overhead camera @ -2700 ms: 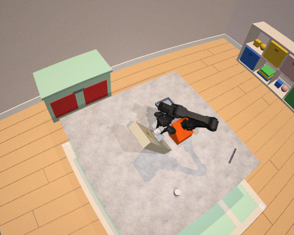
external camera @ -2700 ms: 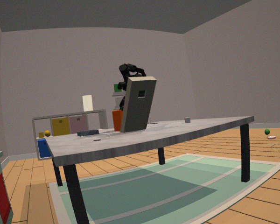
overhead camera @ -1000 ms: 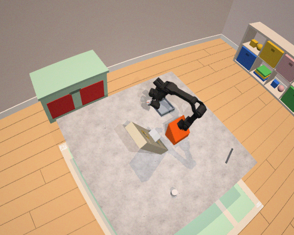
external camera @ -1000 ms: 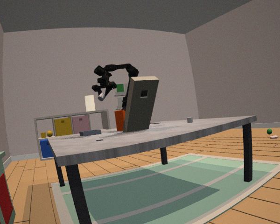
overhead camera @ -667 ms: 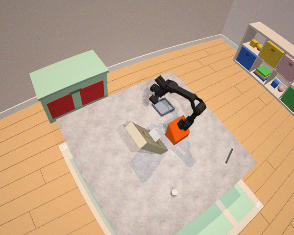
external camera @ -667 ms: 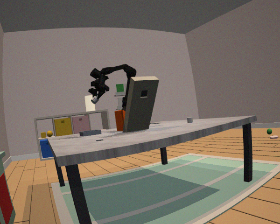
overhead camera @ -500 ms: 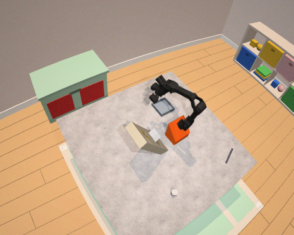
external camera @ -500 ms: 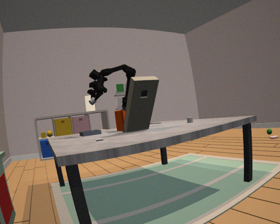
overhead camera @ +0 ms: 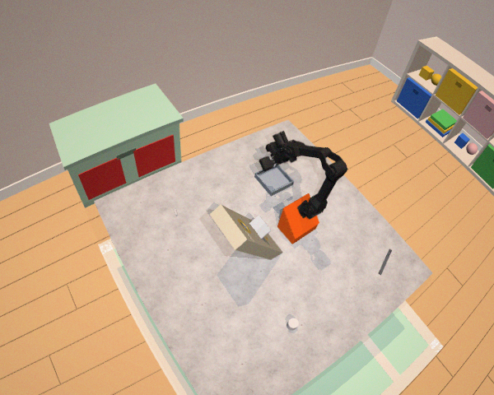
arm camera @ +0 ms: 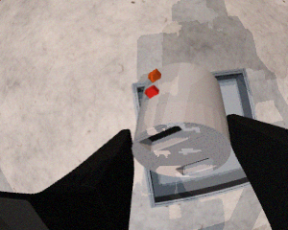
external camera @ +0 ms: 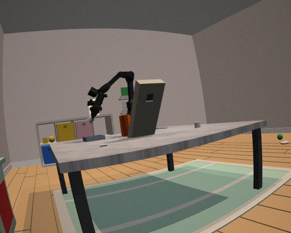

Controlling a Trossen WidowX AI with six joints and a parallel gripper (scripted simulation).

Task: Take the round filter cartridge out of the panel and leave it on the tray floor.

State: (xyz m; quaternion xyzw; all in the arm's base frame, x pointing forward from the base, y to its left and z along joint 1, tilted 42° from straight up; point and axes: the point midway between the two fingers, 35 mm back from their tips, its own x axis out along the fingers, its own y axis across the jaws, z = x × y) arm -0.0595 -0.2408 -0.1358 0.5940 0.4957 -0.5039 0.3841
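My gripper tip is 150 mm above the tray, 40 mm past it and 20 mm to the right of it. Round my gripper tip: grey flap (330 mm ahead, 240 mm to the left, 10 mm above); round filter cartridge (right at my gripper tip).
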